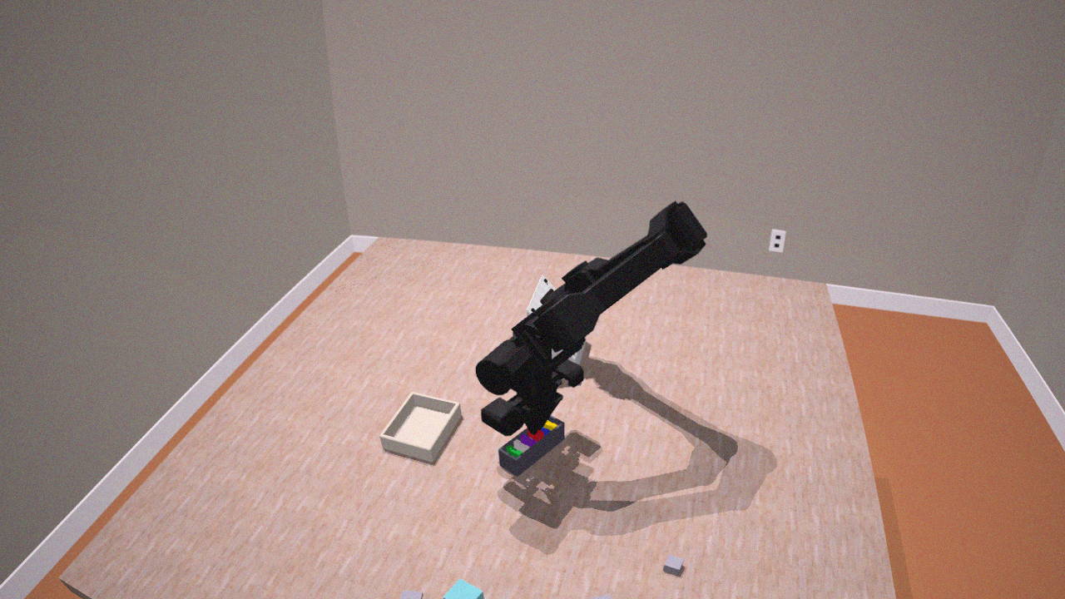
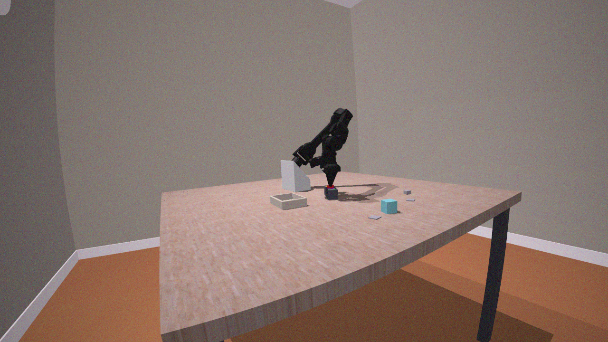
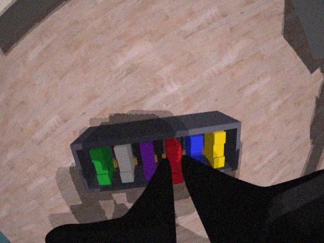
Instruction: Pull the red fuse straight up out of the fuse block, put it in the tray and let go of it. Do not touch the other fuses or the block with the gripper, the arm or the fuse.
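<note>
Right now my gripper tip is 3 cm short of the beige tray, 21 cm to the left of it and 4 cm above it. From my gripper tip the other things lie so: cyan cube 34 cm ahead, 2 cm to the left, 2 cm below; red fuse 1 cm below.
</note>
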